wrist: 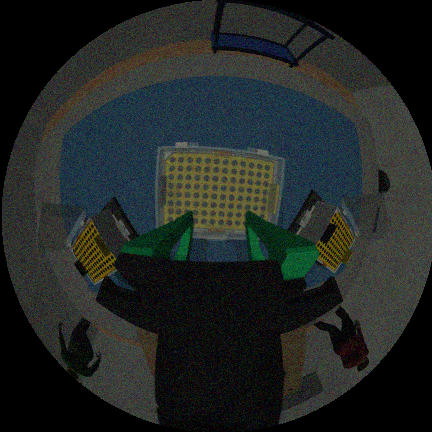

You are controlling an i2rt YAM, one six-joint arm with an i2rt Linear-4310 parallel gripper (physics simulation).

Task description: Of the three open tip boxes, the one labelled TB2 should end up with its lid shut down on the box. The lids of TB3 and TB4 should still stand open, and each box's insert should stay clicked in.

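Places are measured from the arm's base along level axes (x ahead, y down, z left), in millimetres.
Pixels of known places: gripper, fingertip midpoint: (218,216).
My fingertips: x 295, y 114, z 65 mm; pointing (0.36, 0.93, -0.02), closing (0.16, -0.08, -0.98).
Observation:
Ahead of a thing's pixels: the offset from my fingertips to its top centre. "spot": to the spot under its first point. Level surfaces: height alone.
One tip box @(spot: dx +11, dy +2, dz +56 mm) (159,195) lies at the centre of the wrist view, and its pale yellow insert @(dx +20, dy +5, dz +2 mm) (220,192) shows as through a clear lid that appears to lie over the box. Whether the lid is fully shut cannot be told. Left and right are two more boxes with brighter yellow inserts @(dx -102, dy +5, dz +192 mm) (92,252) @(dx -27, dy +5, dz -214 mm) (337,241); clear panels, apparently their open lids @(spot: dx -45, dy -17, dz +234 mm) (57,226) @(spot: dx +41, dy -21, dz -238 mm) (368,215), extend outward. The labels cannot be read. My gripper (218,216) is open and empty, its green fingers apart, overlapping the view of the centre box's near edge. Contact or height cannot be told.
The boxes are on a blue mat @(dy +79 mm) (210,110) on a table with a wooden edge (150,56). A dark-framed cart (255,46) stands beyond the far edge. Two people (80,347) (350,342) show at the lower left and lower right.

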